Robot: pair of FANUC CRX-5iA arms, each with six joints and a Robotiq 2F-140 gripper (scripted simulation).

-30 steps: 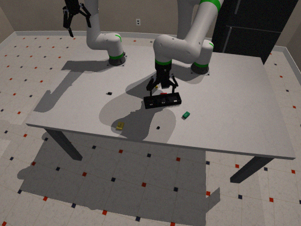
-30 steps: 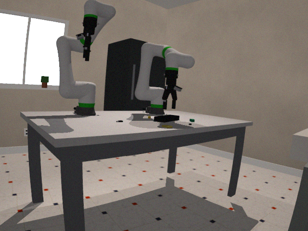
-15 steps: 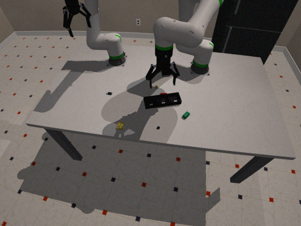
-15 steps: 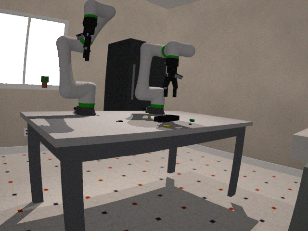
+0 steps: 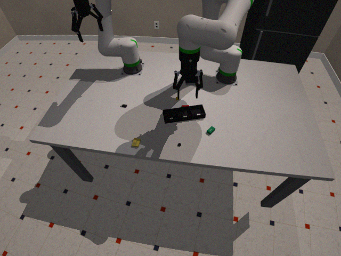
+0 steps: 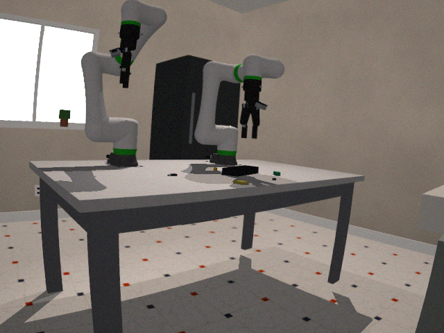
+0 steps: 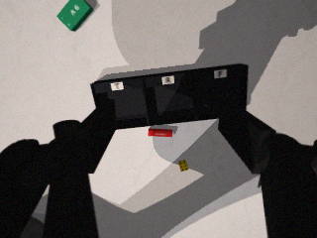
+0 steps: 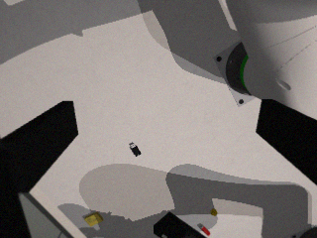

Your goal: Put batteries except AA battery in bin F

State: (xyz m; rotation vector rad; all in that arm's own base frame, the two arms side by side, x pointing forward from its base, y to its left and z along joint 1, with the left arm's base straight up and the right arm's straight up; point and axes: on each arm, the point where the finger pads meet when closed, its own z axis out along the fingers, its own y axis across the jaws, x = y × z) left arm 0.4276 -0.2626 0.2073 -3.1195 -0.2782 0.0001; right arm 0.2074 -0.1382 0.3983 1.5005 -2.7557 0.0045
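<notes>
The green 9 V battery lies 200 mm below my left hand, 160 mm to the left of it and 60 mm ahead of it. Round my left hand: three joined black bins: 190 mm below, 20 mm to the right, 20 mm behind; then red cylindrical battery: 200 mm below, 90 mm behind, 20 mm to the right; then yellow die: 200 mm below, 150 mm behind, 80 mm to the right.
</notes>
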